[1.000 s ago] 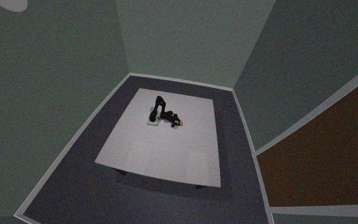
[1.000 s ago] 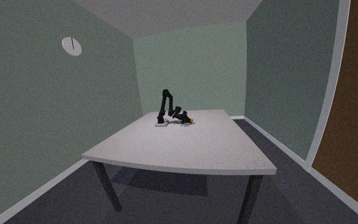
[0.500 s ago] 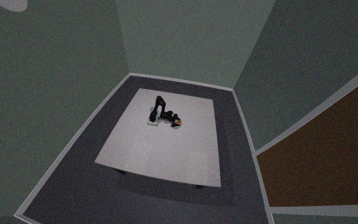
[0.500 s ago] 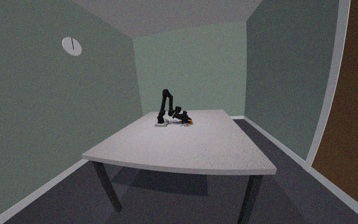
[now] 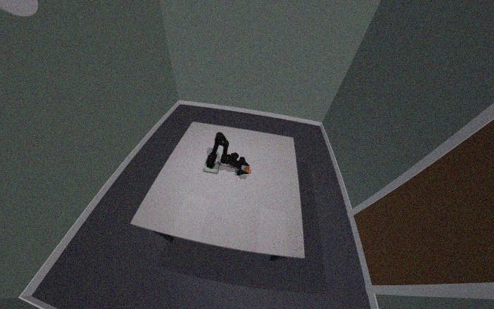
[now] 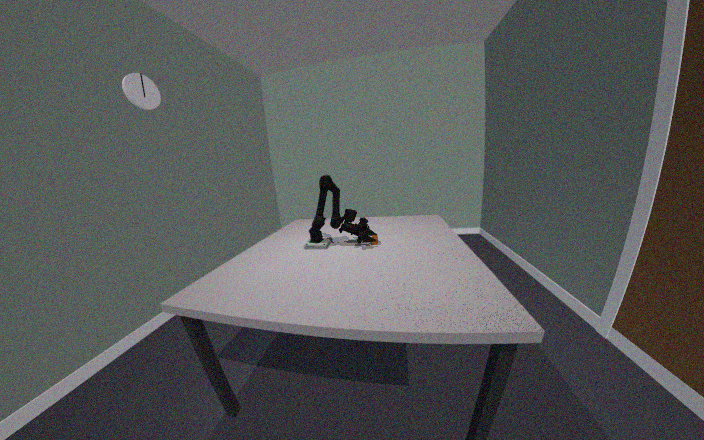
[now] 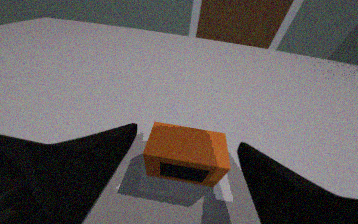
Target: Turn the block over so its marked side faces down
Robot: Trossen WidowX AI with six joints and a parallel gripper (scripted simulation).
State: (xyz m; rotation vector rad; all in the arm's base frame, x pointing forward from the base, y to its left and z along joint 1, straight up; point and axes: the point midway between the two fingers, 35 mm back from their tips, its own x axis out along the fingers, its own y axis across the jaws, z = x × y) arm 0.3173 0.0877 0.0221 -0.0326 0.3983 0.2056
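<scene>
My gripper tip is 20 mm past the orange block and 10 mm above it.
</scene>
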